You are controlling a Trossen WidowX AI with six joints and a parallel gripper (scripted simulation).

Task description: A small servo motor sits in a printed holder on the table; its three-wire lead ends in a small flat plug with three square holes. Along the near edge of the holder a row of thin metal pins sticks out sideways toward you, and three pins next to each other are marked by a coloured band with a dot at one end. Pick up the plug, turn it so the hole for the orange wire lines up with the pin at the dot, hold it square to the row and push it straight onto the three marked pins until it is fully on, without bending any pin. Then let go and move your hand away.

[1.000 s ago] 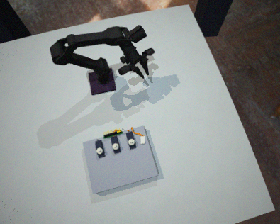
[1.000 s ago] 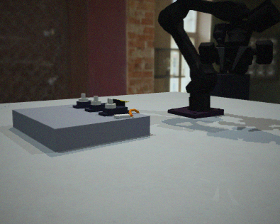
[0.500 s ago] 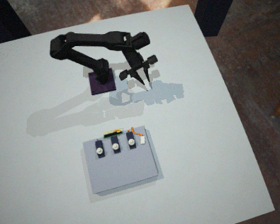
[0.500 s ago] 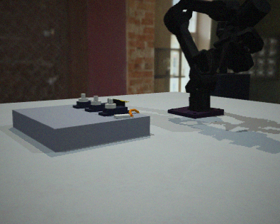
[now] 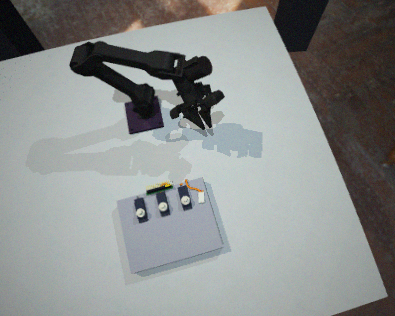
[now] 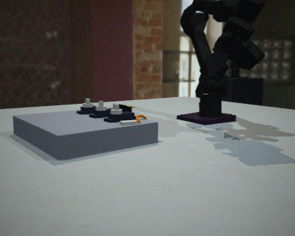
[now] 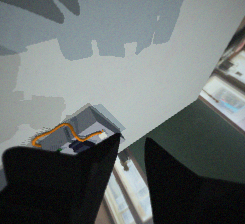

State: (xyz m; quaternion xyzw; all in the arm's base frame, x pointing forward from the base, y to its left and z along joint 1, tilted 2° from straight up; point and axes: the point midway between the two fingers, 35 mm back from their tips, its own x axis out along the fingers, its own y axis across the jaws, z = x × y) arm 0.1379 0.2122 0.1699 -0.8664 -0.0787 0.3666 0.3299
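The yellow band is 150 mm to the right of my gripper tip, 150 mm ahead of it and 90 mm below it. Round my gripper tip: grey printed holder (320 mm ahead, 150 mm to the right, 140 mm below).
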